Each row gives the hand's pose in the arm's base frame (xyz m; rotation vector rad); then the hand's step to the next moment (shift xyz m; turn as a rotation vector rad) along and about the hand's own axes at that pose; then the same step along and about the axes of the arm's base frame.
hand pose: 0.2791 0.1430 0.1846 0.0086 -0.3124 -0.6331
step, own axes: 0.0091 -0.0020 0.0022 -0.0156 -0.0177 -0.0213
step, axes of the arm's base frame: 0.0051 -0.0067 0.0045 -0.0160 -0.0071 -0.0266
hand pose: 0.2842 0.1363 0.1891 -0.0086 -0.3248 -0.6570
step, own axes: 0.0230 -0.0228 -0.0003 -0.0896 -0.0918 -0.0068
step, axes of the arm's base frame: 0.0035 -0.0319 0.0044 -0.1198 -0.0200 -0.0419
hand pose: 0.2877 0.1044 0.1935 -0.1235 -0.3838 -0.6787
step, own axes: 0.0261 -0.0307 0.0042 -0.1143 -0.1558 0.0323
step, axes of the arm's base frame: -0.0021 -0.0381 0.0135 -0.1898 -0.0458 -0.0161
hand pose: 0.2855 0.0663 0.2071 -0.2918 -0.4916 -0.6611
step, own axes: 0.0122 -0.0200 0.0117 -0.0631 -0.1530 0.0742
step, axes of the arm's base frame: -0.0086 -0.0166 0.0183 -0.1674 -0.0529 0.0458
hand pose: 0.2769 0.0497 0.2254 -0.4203 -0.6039 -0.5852
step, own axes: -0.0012 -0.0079 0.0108 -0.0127 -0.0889 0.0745
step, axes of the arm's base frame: -0.0101 0.0001 0.0089 -0.0938 -0.0235 0.0653
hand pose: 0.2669 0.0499 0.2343 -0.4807 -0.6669 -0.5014
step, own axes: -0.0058 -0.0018 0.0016 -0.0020 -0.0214 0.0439
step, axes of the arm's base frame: -0.0057 0.0011 -0.0024 -0.0337 0.0087 0.0343
